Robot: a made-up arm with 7 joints.
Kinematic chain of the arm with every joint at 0, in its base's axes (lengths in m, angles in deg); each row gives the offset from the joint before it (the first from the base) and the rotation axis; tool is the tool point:
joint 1: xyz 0 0.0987 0 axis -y
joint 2: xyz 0 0.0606 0 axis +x
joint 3: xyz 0 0 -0.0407 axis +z
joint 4: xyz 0 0 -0.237 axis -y
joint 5: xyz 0 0 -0.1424 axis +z
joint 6: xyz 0 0 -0.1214 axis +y
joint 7: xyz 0 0 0 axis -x
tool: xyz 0 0 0
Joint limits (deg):
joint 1: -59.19..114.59
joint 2: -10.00..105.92
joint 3: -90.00..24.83
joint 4: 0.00..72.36
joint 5: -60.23..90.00
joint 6: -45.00..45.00
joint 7: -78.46..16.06
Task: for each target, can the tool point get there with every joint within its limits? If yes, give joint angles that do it. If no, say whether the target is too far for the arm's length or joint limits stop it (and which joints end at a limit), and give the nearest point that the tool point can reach.
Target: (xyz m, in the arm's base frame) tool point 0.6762 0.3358 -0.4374
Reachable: no: too far | nearest point 0.4441 0.2752 -0.2873 | short by 0.283 m
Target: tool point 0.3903 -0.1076 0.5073
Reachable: no: too far | nearest point 0.3278 -0.0112 0.3338 | short by 0.208 m
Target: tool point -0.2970 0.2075 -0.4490
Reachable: yes | joints -36.61 6.37 -21.68 6.89 -38.59 33.51 -45.55
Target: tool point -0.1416 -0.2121 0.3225
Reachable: no: joint limits stop it (at a limit: joint 1, joint 2, joint 4) | nearest point 0.2190 -0.0809 0.2923 | short by 0.385 m
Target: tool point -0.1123 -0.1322 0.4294
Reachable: no: joint limits stop it (at a limit: joint 1, joint 2, joint 4) | nearest point 0.2105 -0.0342 0.3307 | short by 0.352 m
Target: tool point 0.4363 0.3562 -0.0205
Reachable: yes | joints 62.05 41.24 -31.07 55.57 -11.93 -28.55 -44.53
